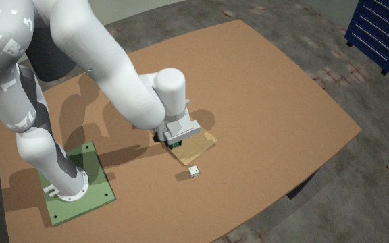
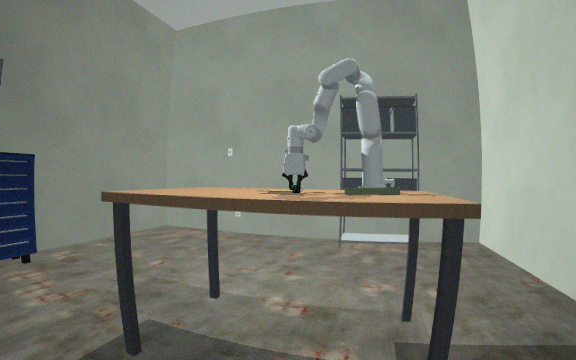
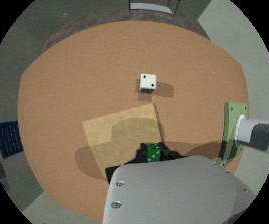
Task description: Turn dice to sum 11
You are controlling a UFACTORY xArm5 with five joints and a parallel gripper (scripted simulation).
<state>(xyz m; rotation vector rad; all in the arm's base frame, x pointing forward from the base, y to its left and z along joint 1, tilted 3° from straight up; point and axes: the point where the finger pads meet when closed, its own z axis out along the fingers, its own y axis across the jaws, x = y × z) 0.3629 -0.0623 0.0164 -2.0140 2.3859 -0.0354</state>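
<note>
Now: hand 1 cm above the green die. Also, from my hand: tan mat: 5 cm ahead, 3 cm below, 1 cm to the right; white die: 12 cm to the right, 2 cm below, 1 cm behind; black die: 13 cm to the left, 3 cm behind, 2 cm below.
</note>
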